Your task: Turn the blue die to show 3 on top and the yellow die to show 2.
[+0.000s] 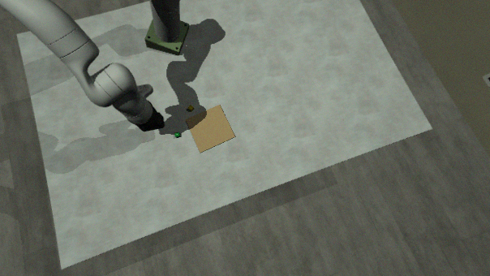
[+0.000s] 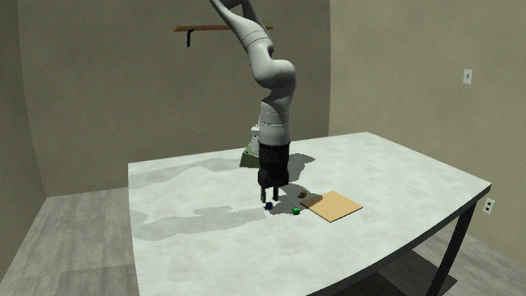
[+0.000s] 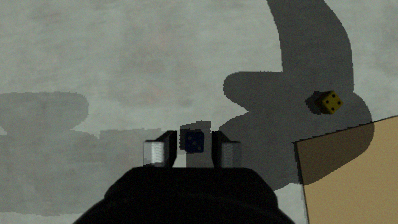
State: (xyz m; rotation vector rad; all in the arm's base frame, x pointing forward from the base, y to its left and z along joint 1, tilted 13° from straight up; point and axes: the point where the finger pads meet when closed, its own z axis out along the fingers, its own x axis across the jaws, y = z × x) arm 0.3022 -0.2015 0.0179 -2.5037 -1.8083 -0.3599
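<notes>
The blue die lies 3 cm below my hand. Also, from my hand: yellow die (13 cm to the left, 3 cm below); then tan mat (15 cm to the left, 11 cm ahead, 4 cm below); then green die (7 cm ahead, 4 cm to the left, 3 cm below).
</notes>
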